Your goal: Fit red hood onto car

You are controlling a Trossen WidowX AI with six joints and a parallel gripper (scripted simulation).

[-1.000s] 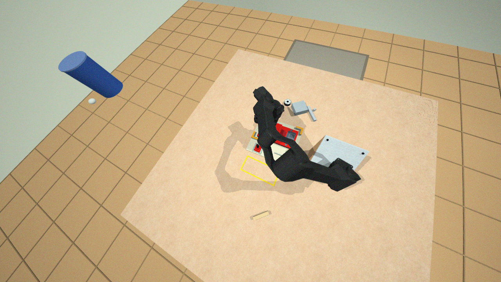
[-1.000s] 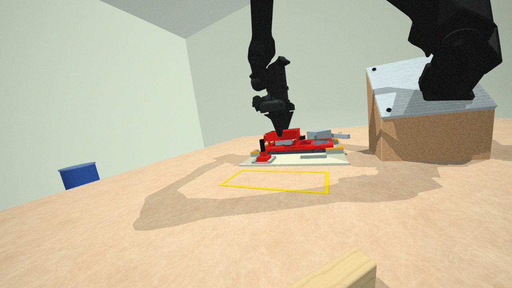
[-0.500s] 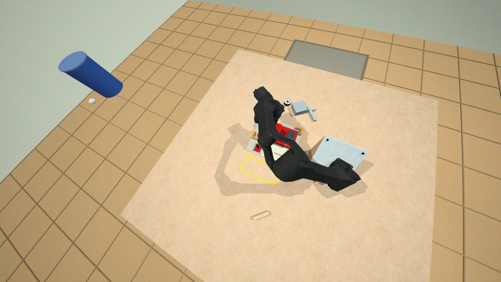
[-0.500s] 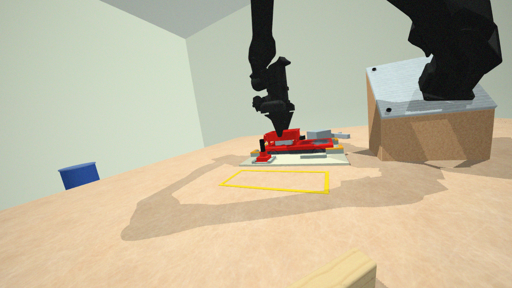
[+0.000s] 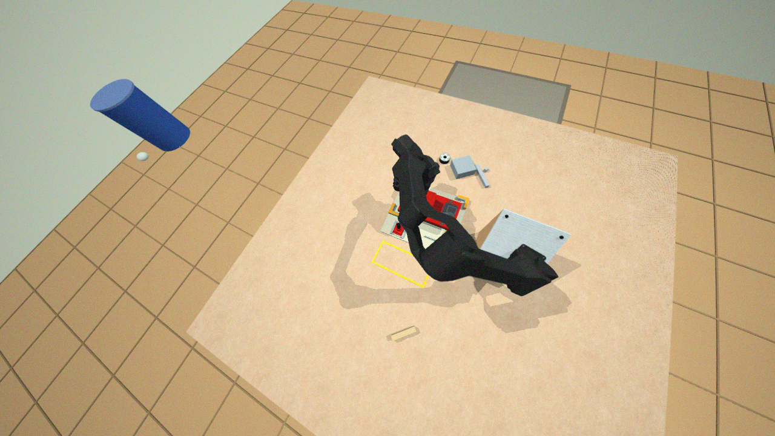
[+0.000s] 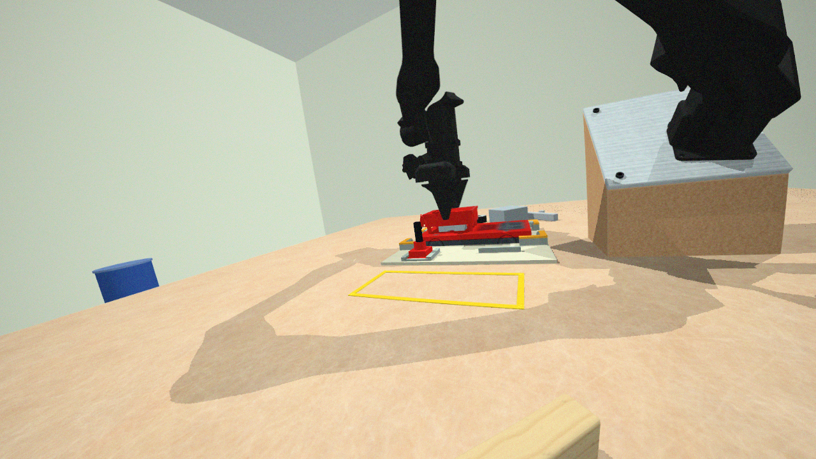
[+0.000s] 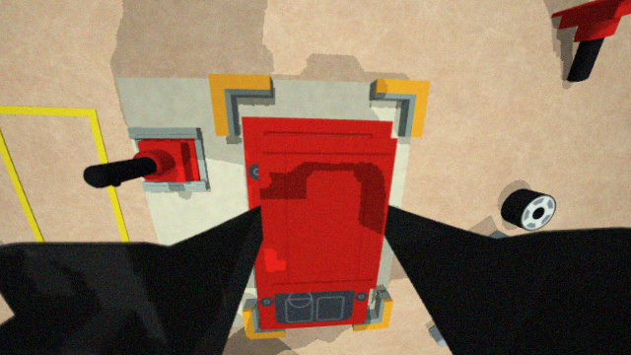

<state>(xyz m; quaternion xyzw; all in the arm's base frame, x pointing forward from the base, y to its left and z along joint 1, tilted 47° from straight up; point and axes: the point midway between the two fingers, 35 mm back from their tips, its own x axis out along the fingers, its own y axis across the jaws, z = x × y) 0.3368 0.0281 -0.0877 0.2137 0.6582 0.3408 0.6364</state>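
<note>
The red hood is right at my gripper tip. From my gripper tip the other things lie so: grey engine block (3 cm below); then wheel (1 cm ahead, 22 cm to the right, 4 cm below); then jig plate (3 cm behind, 1 cm to the left, 4 cm below).
</note>
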